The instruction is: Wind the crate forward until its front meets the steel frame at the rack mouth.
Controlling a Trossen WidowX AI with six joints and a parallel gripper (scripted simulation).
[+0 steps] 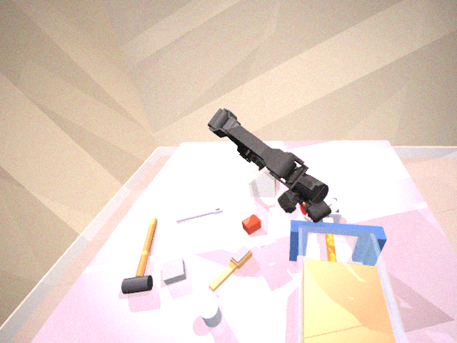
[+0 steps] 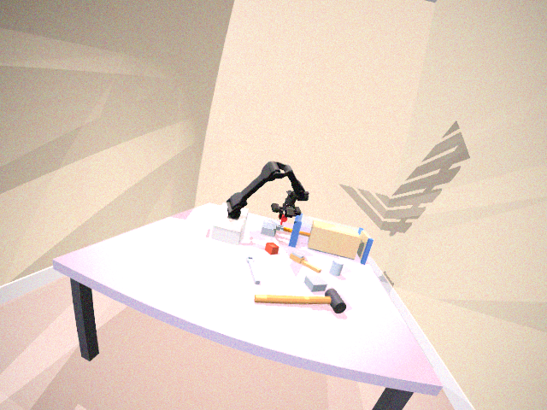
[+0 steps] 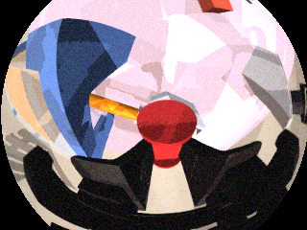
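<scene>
Right now my gripper tip is 20 mm past the crank handle, 10 mm to the right of it and 30 mm above it. Also, from my gripper tip: grey winch (80 mm behind, 50 mm to the left, 100 mm below); frame (90 mm ahead, 50 mm to the left, 30 mm below); red knob (10 mm ahead, 10 mm to the right).
</scene>
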